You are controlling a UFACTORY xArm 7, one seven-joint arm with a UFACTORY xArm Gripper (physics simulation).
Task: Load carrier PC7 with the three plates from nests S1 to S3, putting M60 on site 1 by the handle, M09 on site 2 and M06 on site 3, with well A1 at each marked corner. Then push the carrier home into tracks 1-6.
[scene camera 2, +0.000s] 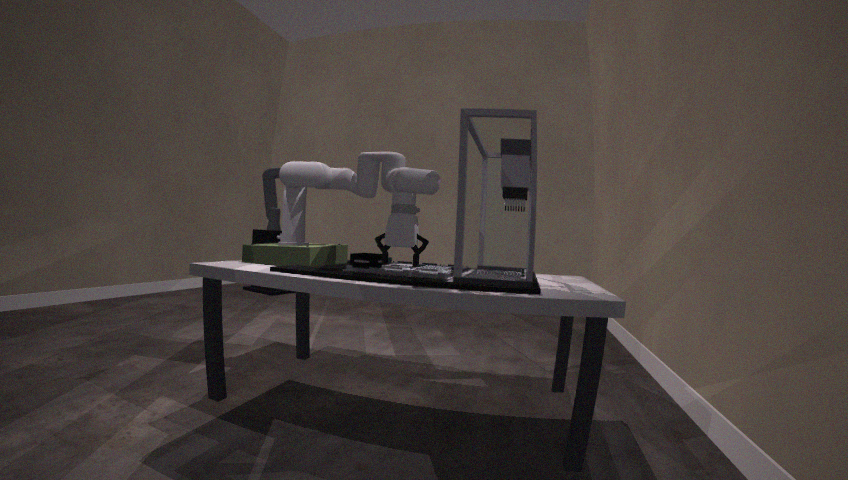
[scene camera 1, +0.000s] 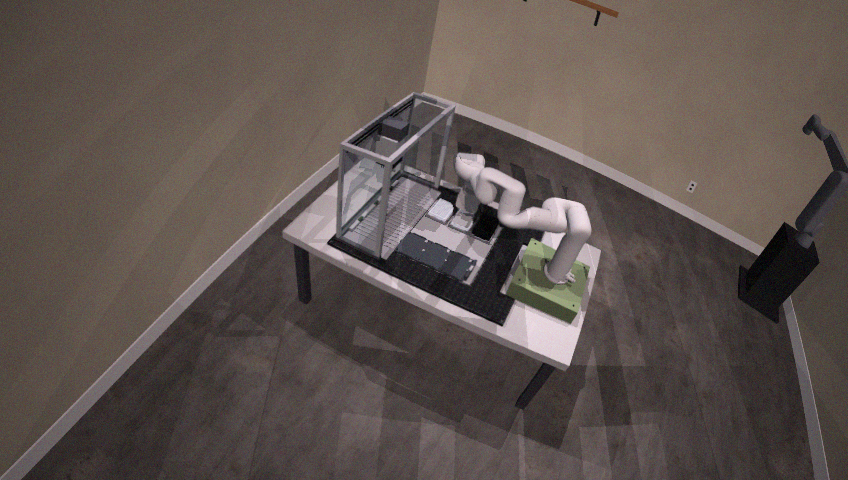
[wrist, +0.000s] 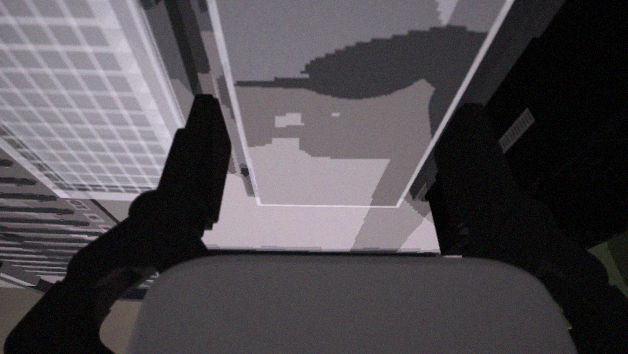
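Seen in the pictures: gripper, fingertip midpoint: (scene camera 2: 399, 265) (scene camera 1: 464, 217) (wrist: 337, 123); arm's base, origin of the base link: (scene camera 2: 293, 244) (scene camera 1: 556, 273).
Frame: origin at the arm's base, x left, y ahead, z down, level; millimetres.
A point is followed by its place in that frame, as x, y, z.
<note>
My gripper (scene camera 2: 401, 261) @[-51, 504, 39] (wrist: 337, 123) @[-51, 504, 39] is open and low over the middle plate, a clear shallow one (wrist: 320, 180) @[-13, 501, 36] (scene camera 1: 461, 222) @[-11, 495, 36]. One finger stands by the gap beside the white gridded plate (wrist: 85, 100) @[-40, 602, 41] (scene camera 1: 440, 209) @[-18, 615, 38], the other by the tall black plate (wrist: 575, 125) @[-92, 444, 14] (scene camera 1: 486, 226) @[-45, 388, 13] (scene camera 2: 367, 259) @[-121, 427, 23]. Nothing is held between the fingers. Whether the fingertips touch a plate cannot be told. The black plate's label is too blurred to read. The dark carrier (scene camera 1: 437, 255) @[223, 463, 51] lies along the near side of the nests, with no plate on it. In the scene camera 1 view the arm hides the fingers.
The framed enclosure (scene camera 1: 385, 211) @[395, 627, -191] (scene camera 2: 460, 196) @[-170, 733, -167] stands over the grooved track deck (scene camera 1: 395, 220) @[170, 726, 58], with a pipetting head (scene camera 2: 515, 166) hanging inside. Track grooves (wrist: 35, 210) @[120, 707, 60] show at the lower left of the wrist view. The arm stands on a green base (scene camera 1: 535, 291) @[164, 30, -5] (scene camera 2: 294, 254) @[-131, 127, 29] at the table's other end.
</note>
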